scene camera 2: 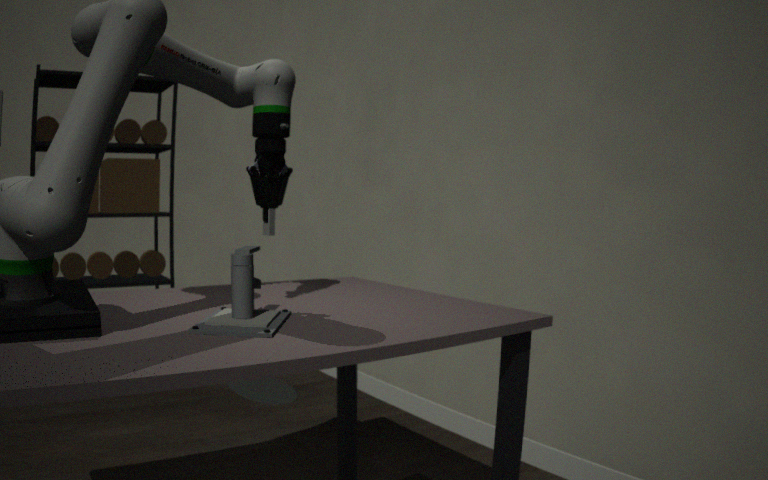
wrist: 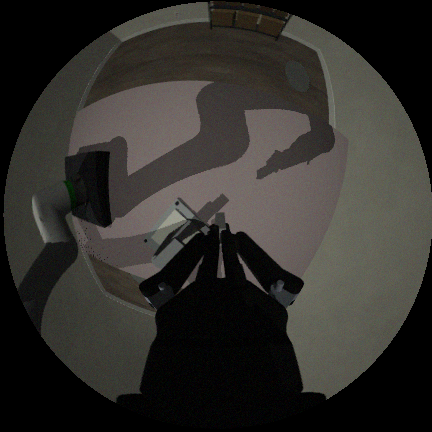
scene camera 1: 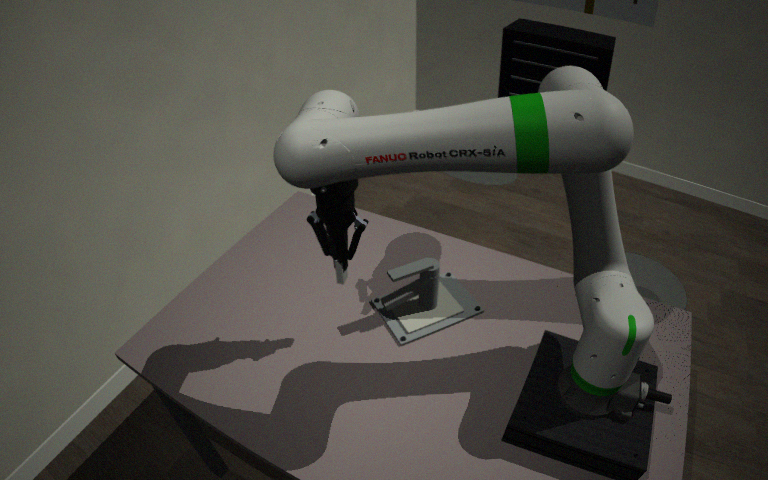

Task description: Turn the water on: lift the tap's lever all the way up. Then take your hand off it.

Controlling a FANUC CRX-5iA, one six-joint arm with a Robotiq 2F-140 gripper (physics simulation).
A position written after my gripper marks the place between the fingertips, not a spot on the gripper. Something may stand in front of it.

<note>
In view: my gripper [scene camera 1: 342, 279] and a base plate [scene camera 1: 471, 307].
My gripper is seen too in scene camera 2 [scene camera 2: 268, 235] and in the wrist view [wrist: 219, 218]. The base plate is seen too in scene camera 2 [scene camera 2: 200, 328].
</note>
